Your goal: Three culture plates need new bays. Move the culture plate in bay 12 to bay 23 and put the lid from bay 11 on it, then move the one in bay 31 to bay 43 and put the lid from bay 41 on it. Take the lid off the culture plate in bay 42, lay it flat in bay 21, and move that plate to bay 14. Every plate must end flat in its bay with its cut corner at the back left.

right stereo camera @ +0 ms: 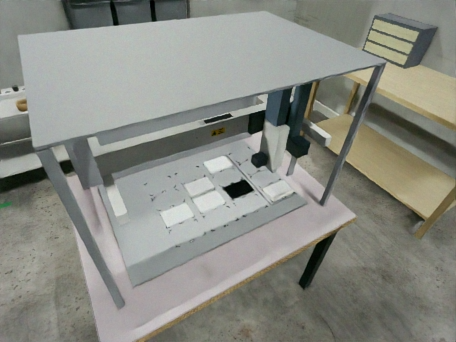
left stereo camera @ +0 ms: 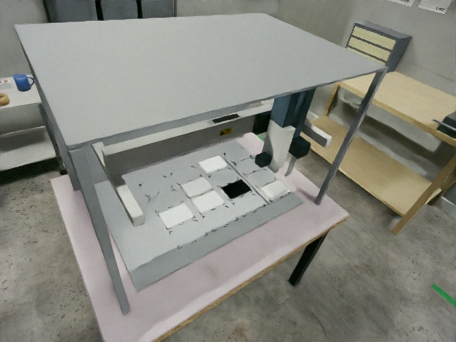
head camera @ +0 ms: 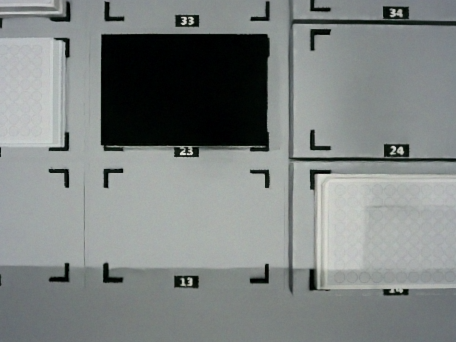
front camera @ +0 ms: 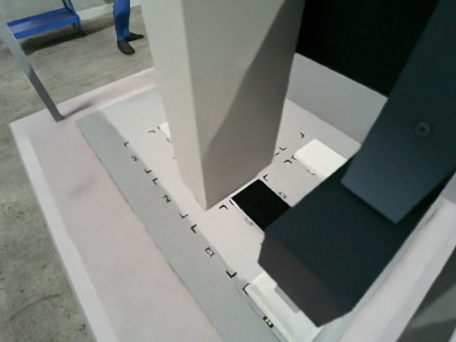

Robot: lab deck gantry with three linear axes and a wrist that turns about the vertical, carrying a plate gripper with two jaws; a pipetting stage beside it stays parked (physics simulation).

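Places are measured from the robot's base along level axes (x right, y ahead, z up), in millimetres.
Where they show: gripper, fingertip midpoint: (right stereo camera: 283, 169) (left stereo camera: 281, 169); robot's base, link origin: (right stereo camera: 177, 246) (left stereo camera: 179, 248) (front camera: 125, 144).
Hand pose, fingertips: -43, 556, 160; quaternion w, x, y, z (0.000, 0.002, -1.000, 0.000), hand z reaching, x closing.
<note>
Each offset is from my fingertips to the top centre of the thing, as dx, dy, dz.
My gripper (left stereo camera: 289, 170) (right stereo camera: 291, 170) hangs raised above the right end of the deck, with nothing under its jaws; it looks open, though one jaw mostly hides the other. A pale culture plate with round wells @(+0, +0, -131) (front camera: 272, 294) (head camera: 390, 235) (left stereo camera: 274, 190) (right stereo camera: 278, 191) lies flat in bay 14, its cut corner hard to make out. A black-topped plate @(-107, -164, -143) (front camera: 261, 202) (head camera: 185, 90) (left stereo camera: 235, 189) (right stereo camera: 238, 189) lies in bay 23. A white plate @(-321, -164, -144) (front camera: 321, 157) (left stereo camera: 213, 164) (right stereo camera: 218, 164) lies in bay 43. A flat white lid @(-107, -492, -152) (left stereo camera: 176, 216) (right stereo camera: 177, 215) lies in bay 21.
White labware @(-107, -328, -146) (head camera: 27, 92) (left stereo camera: 208, 201) (right stereo camera: 209, 201) is in bay 22, and another white piece @(-214, -328, -146) (head camera: 30, 7) (left stereo camera: 196, 187) (right stereo camera: 199, 186) is in bay 32. The parked pipetting stage (front camera: 230, 100) (left stereo camera: 277, 145) (right stereo camera: 273, 145) stands close to my gripper. Low ribs border the right-hand bays.
</note>
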